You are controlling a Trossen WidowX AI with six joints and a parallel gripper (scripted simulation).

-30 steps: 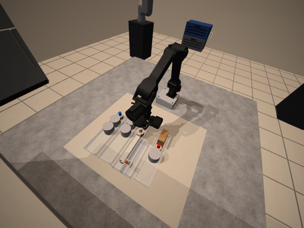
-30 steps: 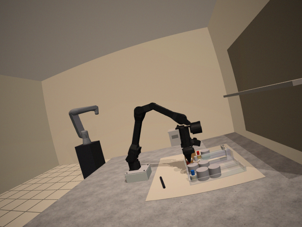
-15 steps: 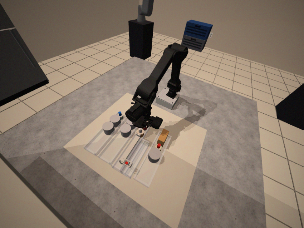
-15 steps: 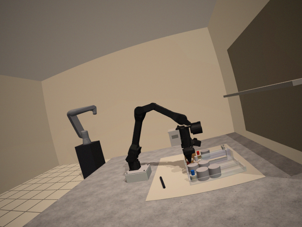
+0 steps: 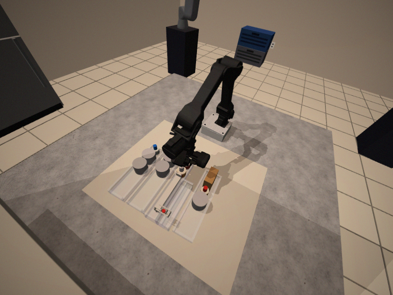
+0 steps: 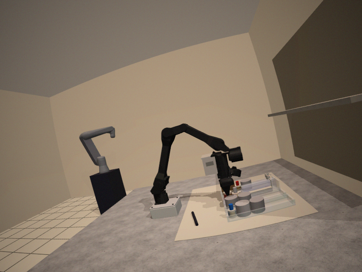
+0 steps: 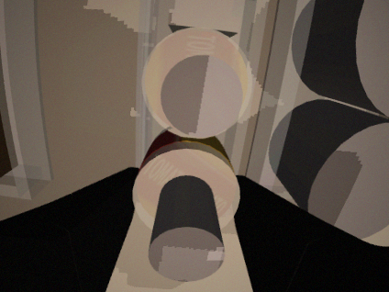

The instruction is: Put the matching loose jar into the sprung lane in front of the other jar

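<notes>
The brown box is 130 mm to the left of my gripper tip. The rest, counted from my gripper tip: clear sprung lane 140 mm ahead, 40 mm to the left, 20 mm below; white pusher plate 140 mm ahead, 50 mm to the left, 10 mm above; black pen 150 mm behind, 140 mm to the right, 30 mm below.
</notes>
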